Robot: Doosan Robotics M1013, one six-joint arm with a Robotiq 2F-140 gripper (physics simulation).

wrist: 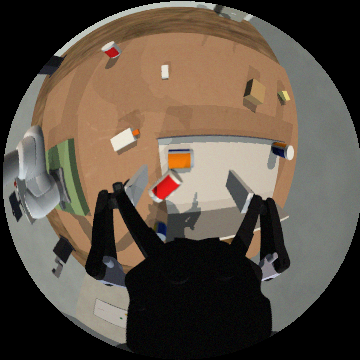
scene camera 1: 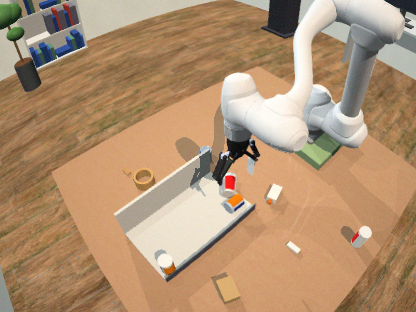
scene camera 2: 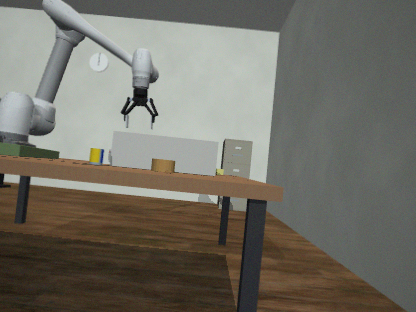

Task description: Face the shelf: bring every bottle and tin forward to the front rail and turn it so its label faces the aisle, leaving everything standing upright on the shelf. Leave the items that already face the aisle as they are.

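Places are measured from the arm's base along level axes (x left, y back, z up), in metres.
Pixels of known places: gripper, fingertip midpoint: point(wrist: 188, 175) point(scene camera 1: 236, 181) point(scene camera 2: 138, 128); arm's base, link origin: point(wrist: 58, 184).
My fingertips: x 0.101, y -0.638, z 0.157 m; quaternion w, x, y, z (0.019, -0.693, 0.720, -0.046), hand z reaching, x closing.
Ahead of a thing's pixels: the offset from my fingertips to its top centre. "*": to the spot under its first point.
The pale shelf point(scene camera 1: 172, 227) point(wrist: 215, 175) has a dark front rail @[* dz -0.169, dx +0.075, dy -0.174 m] point(scene camera 1: 212, 241) point(wrist: 220, 138). An orange-and-blue tin @[dz -0.142, dx -0.008, dy +0.007 m] point(scene camera 1: 234, 203) point(wrist: 179, 159) lies on its side close behind the rail, at the right end in scene camera 1. A red-and-white tin @[dz -0.140, dx -0.093, dy +0.055 m] point(scene camera 1: 229, 184) point(wrist: 165, 186) lies on its side behind it, slanted at the shelf's end. An orange-and-blue tin with a white top @[dz -0.101, dx +0.060, dy -0.376 m] point(scene camera 1: 166, 263) point(wrist: 283, 150) stands upright at the opposite front corner. My gripper point(scene camera 1: 235, 171) point(scene camera 2: 139, 126) point(wrist: 188, 175) is open and empty, above the shelf. The fallen tins' undersides are hidden.
A yellow-and-blue tin @[dz -0.141, dx -0.305, dy +0.089 m] point(scene camera 2: 96, 156) point(wrist: 161, 230) stands behind the shelf's end. Another red-and-white tin @[dz -0.112, dx +0.497, dy +0.301 m] point(scene camera 1: 361, 237) point(wrist: 111, 50), a white box @[dz -0.183, dx +0.060, dy +0.186 m] point(scene camera 1: 274, 193) point(wrist: 123, 140), a small white block @[dz -0.199, dx +0.303, dy +0.067 m] point(scene camera 1: 293, 247) point(wrist: 165, 72), a tan block @[dz -0.161, dx +0.268, dy -0.255 m] point(scene camera 1: 227, 288) point(wrist: 255, 92) and a round tan ring @[dz -0.161, dx -0.373, dy -0.221 m] point(scene camera 1: 144, 186) point(scene camera 2: 163, 165) surround the shelf.
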